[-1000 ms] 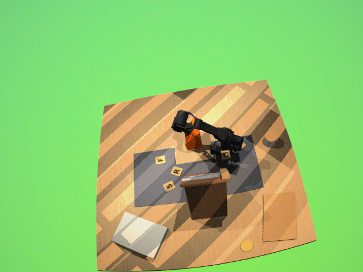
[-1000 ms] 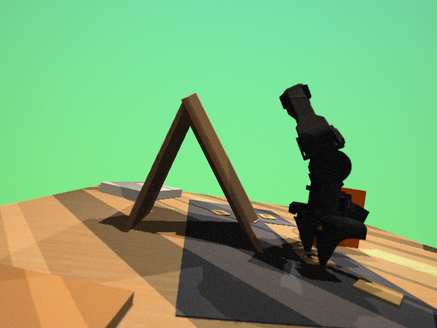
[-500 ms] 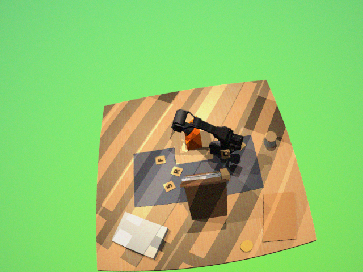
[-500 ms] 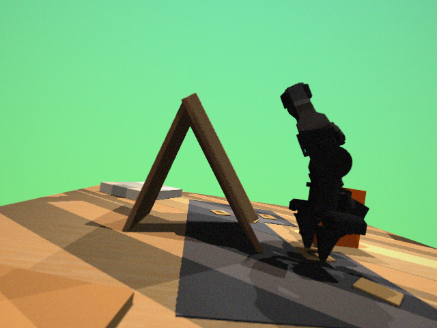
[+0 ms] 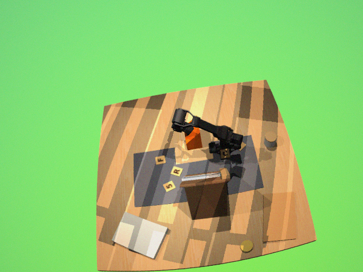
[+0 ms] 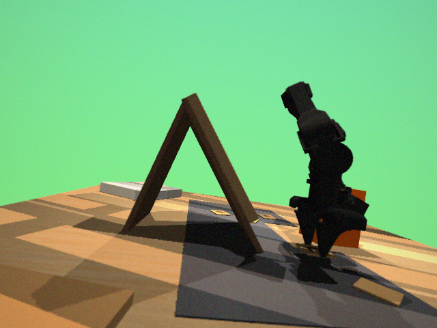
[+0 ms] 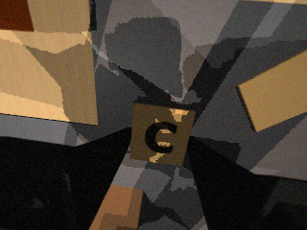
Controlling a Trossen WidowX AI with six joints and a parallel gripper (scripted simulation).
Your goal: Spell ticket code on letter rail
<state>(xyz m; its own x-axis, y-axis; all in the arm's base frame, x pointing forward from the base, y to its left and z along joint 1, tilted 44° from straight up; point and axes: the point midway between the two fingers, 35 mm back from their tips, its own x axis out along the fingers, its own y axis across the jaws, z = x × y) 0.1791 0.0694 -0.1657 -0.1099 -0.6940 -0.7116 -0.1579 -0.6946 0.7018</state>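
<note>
The white ticket lies 150 mm to the right of my gripper tip, 140 mm ahead of it and 70 mm above it. The rest, counted from my gripper tip: dark mat 190 mm to the right, 20 mm below, 20 mm ahead; flat tan slab 510 mm ahead, 190 mm to the left, 10 mm below.
</note>
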